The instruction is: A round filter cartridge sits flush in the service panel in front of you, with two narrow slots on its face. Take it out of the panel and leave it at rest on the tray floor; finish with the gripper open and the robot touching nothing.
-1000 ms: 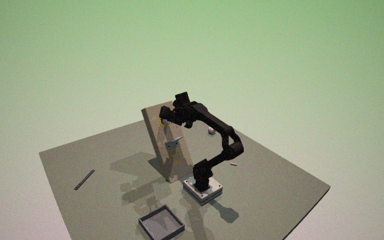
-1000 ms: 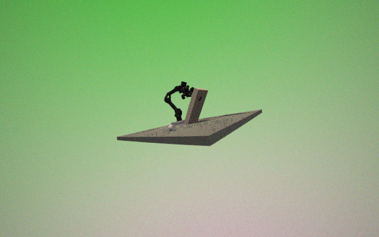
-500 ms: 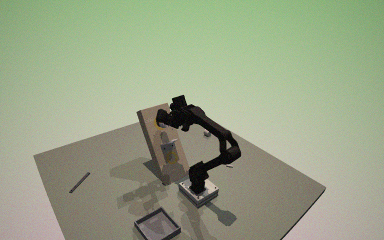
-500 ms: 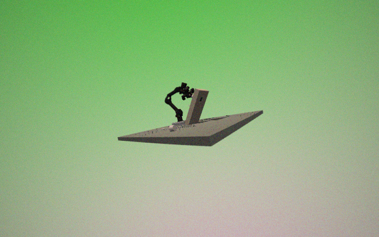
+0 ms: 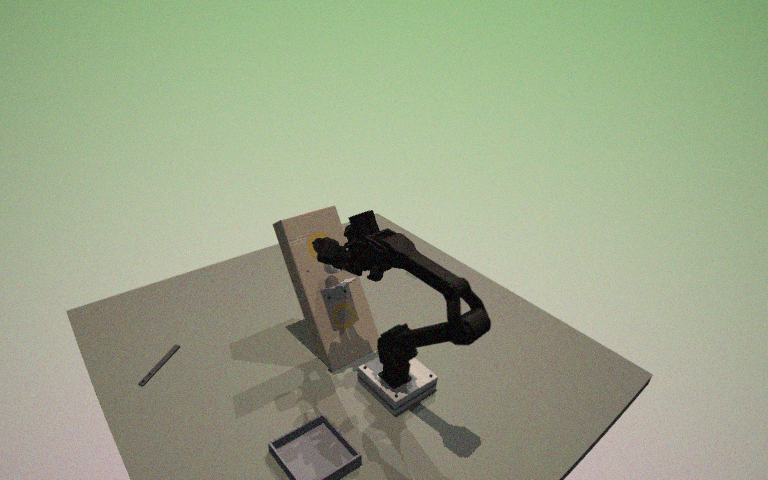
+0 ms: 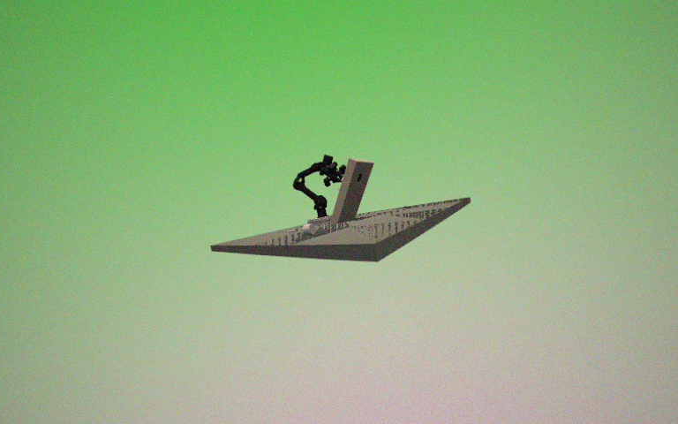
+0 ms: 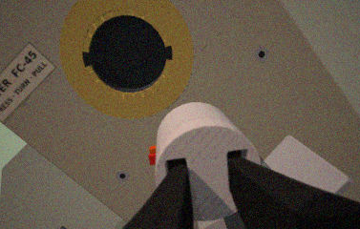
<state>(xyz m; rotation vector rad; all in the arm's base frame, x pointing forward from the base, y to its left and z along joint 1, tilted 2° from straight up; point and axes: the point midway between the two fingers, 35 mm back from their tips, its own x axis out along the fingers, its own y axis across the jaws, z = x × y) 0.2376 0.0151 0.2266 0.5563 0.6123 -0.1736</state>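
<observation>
Now: gripper tip 1 cm short of the round white filter cartridge and 1 cm above it. Round my gripper tip: grey tray: 32 cm behind, 27 cm to the left, 25 cm below.
</observation>
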